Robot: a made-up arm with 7 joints.
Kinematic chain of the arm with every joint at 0, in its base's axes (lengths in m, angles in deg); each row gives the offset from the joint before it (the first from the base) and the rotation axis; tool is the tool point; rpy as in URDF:
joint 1: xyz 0 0 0.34 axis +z
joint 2: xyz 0 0 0 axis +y
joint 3: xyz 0 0 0.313 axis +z
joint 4: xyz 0.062 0 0 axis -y
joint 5: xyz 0.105 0 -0.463 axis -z
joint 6: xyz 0 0 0 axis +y
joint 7: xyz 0.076 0 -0.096 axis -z
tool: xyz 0 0 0 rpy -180 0 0
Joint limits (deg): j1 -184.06..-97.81 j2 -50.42..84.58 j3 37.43..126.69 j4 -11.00..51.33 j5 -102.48..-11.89 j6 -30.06..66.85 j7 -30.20..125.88
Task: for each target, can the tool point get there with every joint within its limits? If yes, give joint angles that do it. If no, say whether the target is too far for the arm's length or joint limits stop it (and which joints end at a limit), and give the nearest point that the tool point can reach.
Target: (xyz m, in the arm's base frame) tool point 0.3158 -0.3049 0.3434
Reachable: yes | joints -153.77 72.06 92.56 18.06 -18.72 -12.50 9.70
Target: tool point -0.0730 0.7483 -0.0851
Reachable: no: joint limits stop it (at a limit: joint 1, joint 2, joint 3, joint 5, joint 6) | nearest point 0.0634 0.2464 0.1833 | short by 0.585 m
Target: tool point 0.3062 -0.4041 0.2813
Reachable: yes | joints -137.90 -27.80 83.11 37.89 -82.77 14.38 11.44
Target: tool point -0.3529 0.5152 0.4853
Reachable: no: joint limits stop it (at a limit: joint 1, joint 3, joint 4, joint 5) | nearest point 0.0089 0.2401 0.4151 | short by 0.460 m
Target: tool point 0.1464 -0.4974 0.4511
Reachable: yes | joints -175.22 68.42 103.12 40.76 -75.18 27.28 17.35
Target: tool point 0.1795 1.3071 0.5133
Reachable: no: too far | nearest point 0.4284 0.3684 0.3956 | short by 0.978 m
